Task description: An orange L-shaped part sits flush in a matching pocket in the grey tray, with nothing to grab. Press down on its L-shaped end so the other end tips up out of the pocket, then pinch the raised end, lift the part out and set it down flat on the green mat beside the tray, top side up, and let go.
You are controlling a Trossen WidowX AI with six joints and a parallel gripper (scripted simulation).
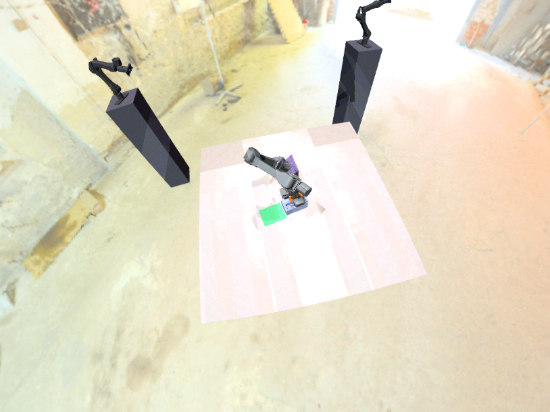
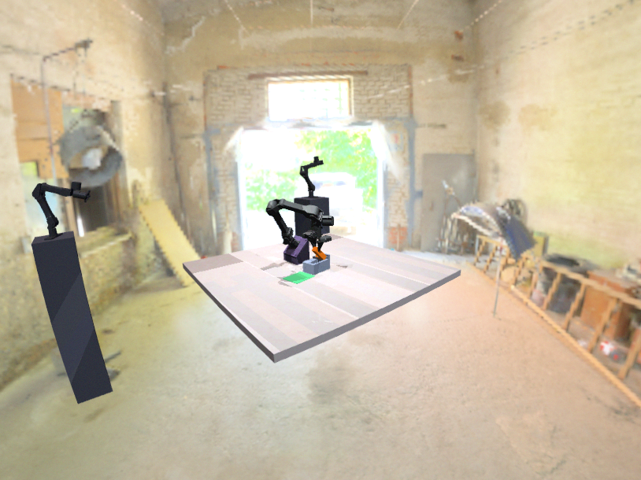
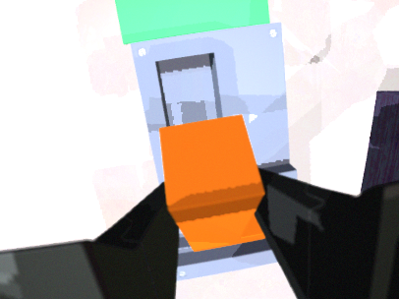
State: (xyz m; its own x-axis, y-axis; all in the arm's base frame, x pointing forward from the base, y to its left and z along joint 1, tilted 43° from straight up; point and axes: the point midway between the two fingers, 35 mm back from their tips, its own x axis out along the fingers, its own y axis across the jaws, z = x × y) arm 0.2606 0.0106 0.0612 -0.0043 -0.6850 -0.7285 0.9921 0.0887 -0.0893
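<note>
Right now my gripper tip is 14 cm to the left of the green mat and 14 cm above it. From my gripper tip the other things lie so: orange L-shaped part 2 cm behind, 3 cm to the left, 3 cm below.
</note>
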